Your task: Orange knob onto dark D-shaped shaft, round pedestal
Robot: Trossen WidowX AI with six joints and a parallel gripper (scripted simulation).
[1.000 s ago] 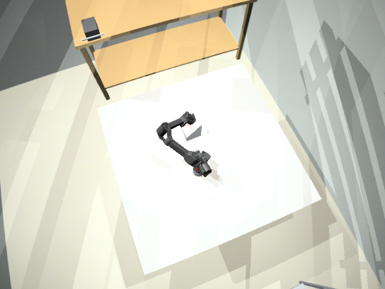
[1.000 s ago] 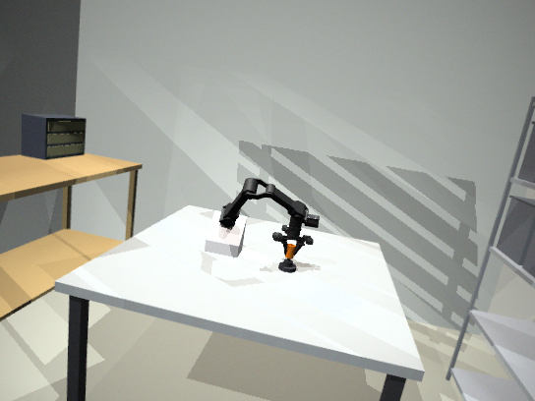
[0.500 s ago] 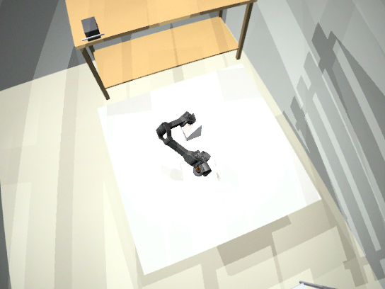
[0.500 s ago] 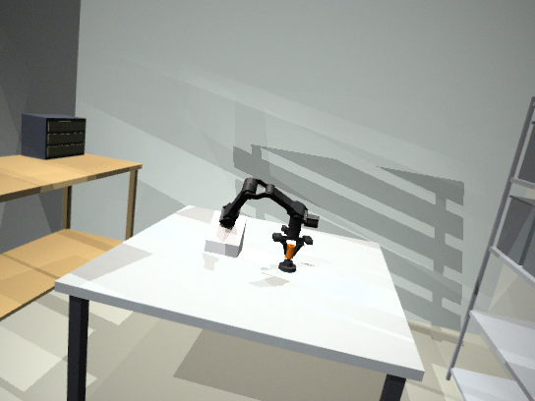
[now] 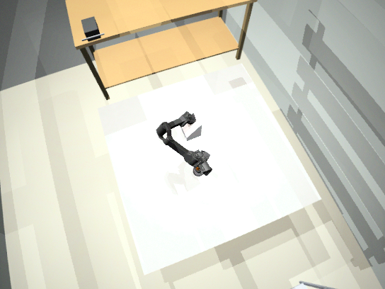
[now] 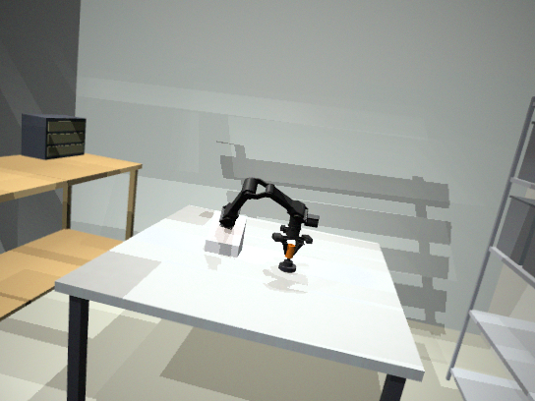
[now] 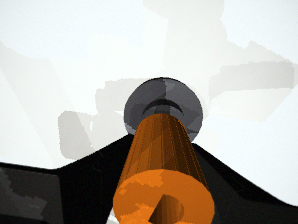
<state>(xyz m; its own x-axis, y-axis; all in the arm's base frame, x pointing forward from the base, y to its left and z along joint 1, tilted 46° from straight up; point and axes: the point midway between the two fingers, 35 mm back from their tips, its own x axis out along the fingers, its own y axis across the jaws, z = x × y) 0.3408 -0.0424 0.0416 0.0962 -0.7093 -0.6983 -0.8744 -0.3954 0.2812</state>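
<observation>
Now: gripper tip 2 cm below the orange knob. Round my gripper tip: dark round pedestal: 4 cm below.
</observation>
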